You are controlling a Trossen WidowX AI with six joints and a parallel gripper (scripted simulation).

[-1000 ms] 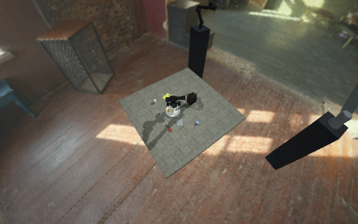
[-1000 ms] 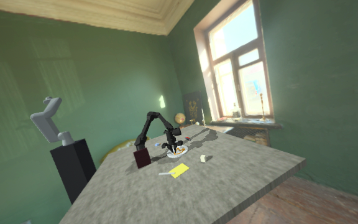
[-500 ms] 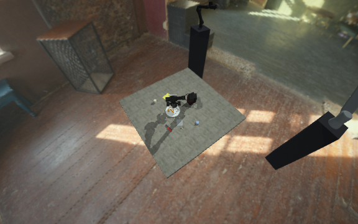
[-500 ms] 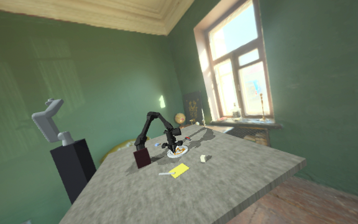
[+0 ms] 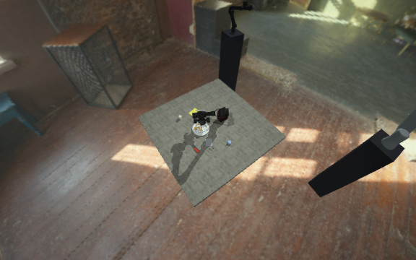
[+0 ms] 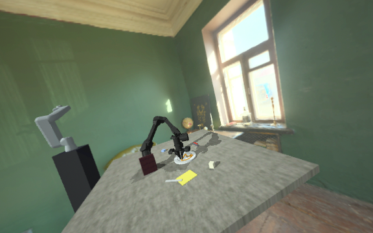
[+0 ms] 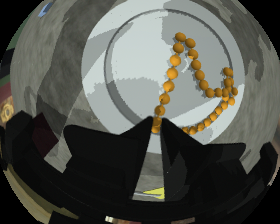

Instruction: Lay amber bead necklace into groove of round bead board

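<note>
Now: the board 3 cm ahead of my gripper tip, 4 cm to the left of it and 1 cm below it. From my gripper tip the other things lie so: grey square 4 cm ahead, 25 cm to the left, 1 cm below; white stick 10 cm behind, 22 cm to the right, 1 cm below; yellow card 1 cm behind, 23 cm to the right, 1 cm below.
</note>
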